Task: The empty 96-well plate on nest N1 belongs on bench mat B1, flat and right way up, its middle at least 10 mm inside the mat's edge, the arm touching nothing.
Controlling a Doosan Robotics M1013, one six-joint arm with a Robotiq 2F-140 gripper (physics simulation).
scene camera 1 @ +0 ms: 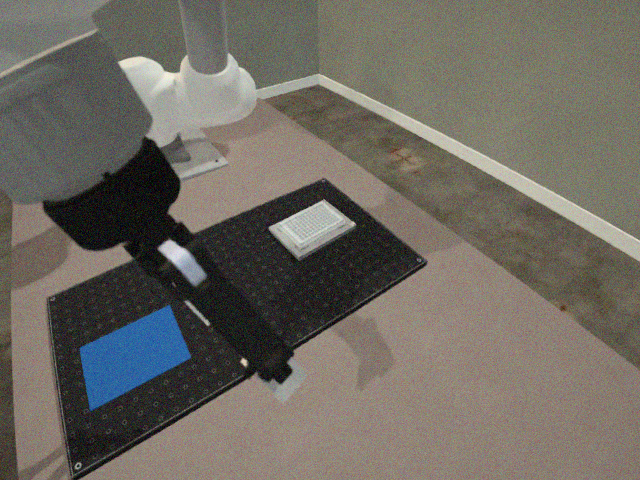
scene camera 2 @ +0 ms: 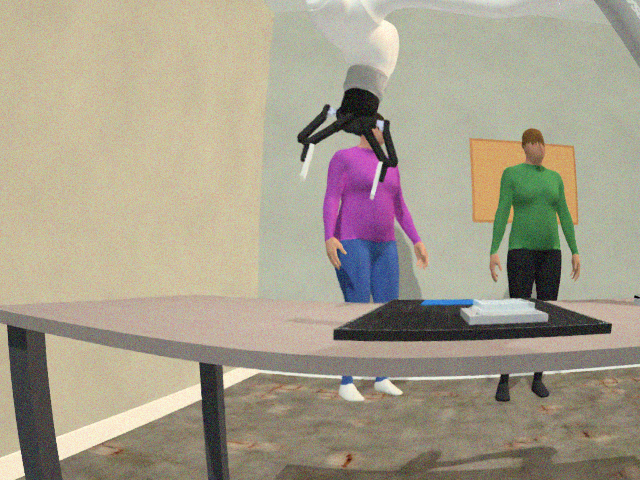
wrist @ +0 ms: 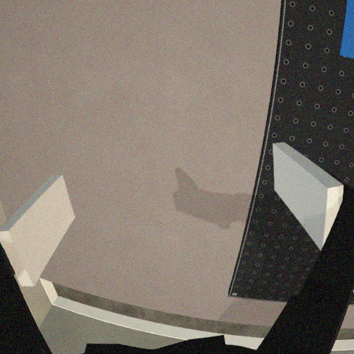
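Note:
The white 96-well plate lies flat on the pale nest N1, on the black perforated board. The blue bench mat B1 lies flat at the board's other end; a corner of it shows in the wrist view. My gripper is open, with nothing between its pale finger pads. It hangs high above the table, off to the side of the board, apart from plate and mat. In the scene camera 1 view it hides part of the board. The plate and nest do not show in the wrist view.
The black board rests on the pinkish table. The arm's base plate is at the table's far end. Two people, in magenta and green, stand behind the table.

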